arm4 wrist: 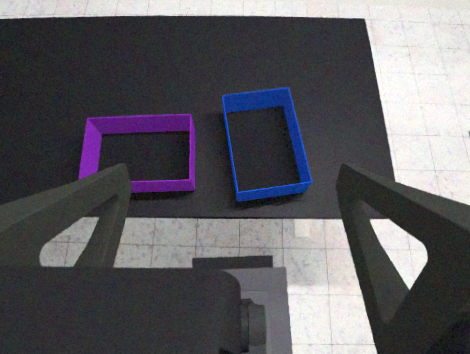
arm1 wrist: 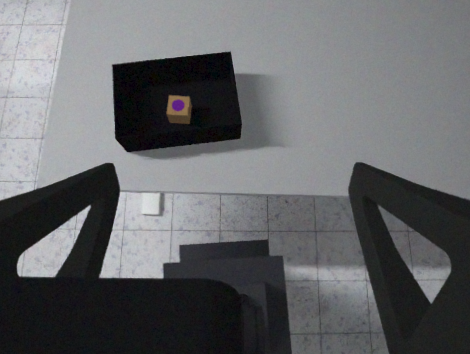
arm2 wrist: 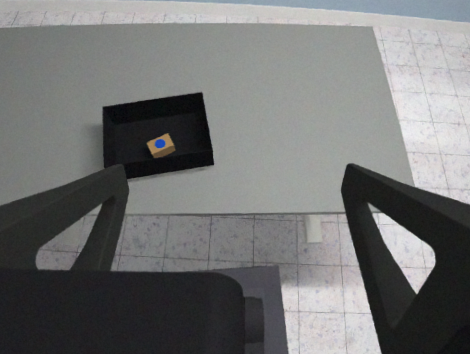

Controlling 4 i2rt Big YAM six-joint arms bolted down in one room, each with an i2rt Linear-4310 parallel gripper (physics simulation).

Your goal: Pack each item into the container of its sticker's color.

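Observation:
A tan block with a purple sticker [arm1 wrist: 178, 110] sits in a black open box [arm1 wrist: 185, 138] in the arm1 wrist view. A tan block with a blue sticker [arm2 wrist: 161, 146] sits in a black open box [arm2 wrist: 175, 167] in the arm2 wrist view. In the arm4 wrist view a purple container [arm4 wrist: 145, 123] and a blue container [arm4 wrist: 257, 100] stand side by side. Arm1's gripper [arm1 wrist: 234, 175], arm2's gripper [arm2 wrist: 235, 176] and arm4's gripper [arm4 wrist: 234, 176] are open and empty, each above and to the near side of these things. Arm3's gripper does not show.
The black boxes rest on a grey table top [arm1 wrist: 320, 100] [arm2 wrist: 300, 100]. The coloured containers stand on a black table top [arm4 wrist: 150, 60]. Tiled floor [arm1 wrist: 200, 212] [arm2 wrist: 230, 237] [arm4 wrist: 217, 232] shows past the near table edges, with grey arm mounts below.

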